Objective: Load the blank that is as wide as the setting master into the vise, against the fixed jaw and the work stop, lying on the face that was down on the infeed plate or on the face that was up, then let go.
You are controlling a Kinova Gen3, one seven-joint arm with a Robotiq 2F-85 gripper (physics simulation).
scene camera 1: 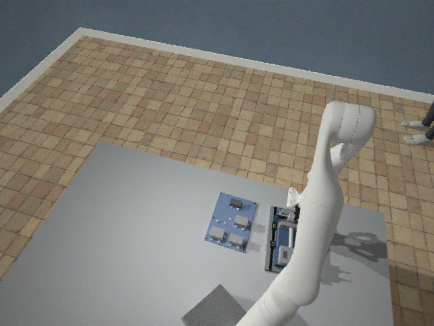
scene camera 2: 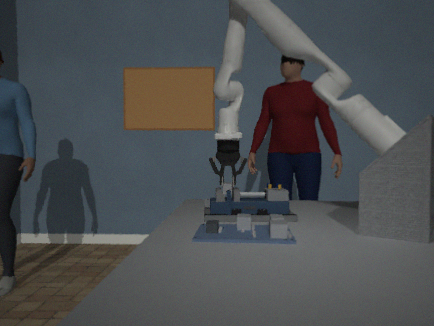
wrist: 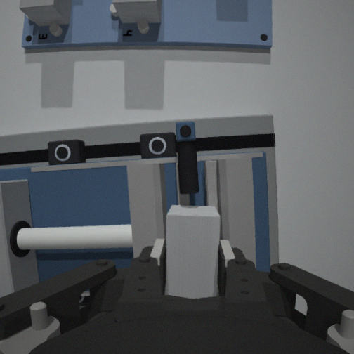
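Where they show: gripper, fingertip midpoint: (scene camera 1: 294,218) (scene camera 2: 227,187); arm's base, link origin: (scene camera 2: 396,149).
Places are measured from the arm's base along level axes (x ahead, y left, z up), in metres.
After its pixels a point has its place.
My gripper (scene camera 2: 227,183) @(z -0.129, x 0.509, y -0.106 m) (wrist: 191,254) is shut on a light grey blank (scene camera 2: 227,189) @(z -0.134, x 0.508, y -0.079 m) (wrist: 192,225), over the end of the vise (scene camera 2: 250,205) @(z -0.183, x 0.430, y -0.053 m) (wrist: 80,195) away from its screw block. In the wrist view the blank is lined up with the gap between the moving jaw (wrist: 145,192) on the left and the fixed jaw (wrist: 237,200) on the right. The work stop (wrist: 189,167), a black rod on a blue block, points at the blank's far end; contact is unclear. In scene camera 2 the blank's top shows at the jaw tops; its underside is hidden. The arm hides the gripper in scene camera 1.
The blue infeed plate (scene camera 1: 225,207) @(z -0.223, x 0.497, y 0.209 m) (scene camera 2: 205,236) @(z -0.223, x 0.540, y 0.233 m) (wrist: 210,30) lies beside the vise with several grey blocks and a dark block (scene camera 1: 236,203) @(z -0.199, x 0.525, y 0.163 m) (scene camera 2: 212,226) @(z -0.205, x 0.527, y 0.195 m). A grey slanted block (scene camera 1: 215,307) @(z -0.001, x 0.056, y 0.112 m) (scene camera 2: 397,190) @(z -0.104, x 0.052, y 0.164 m) stands near the arm's base. A person in red (scene camera 2: 294,115) stands behind the table.
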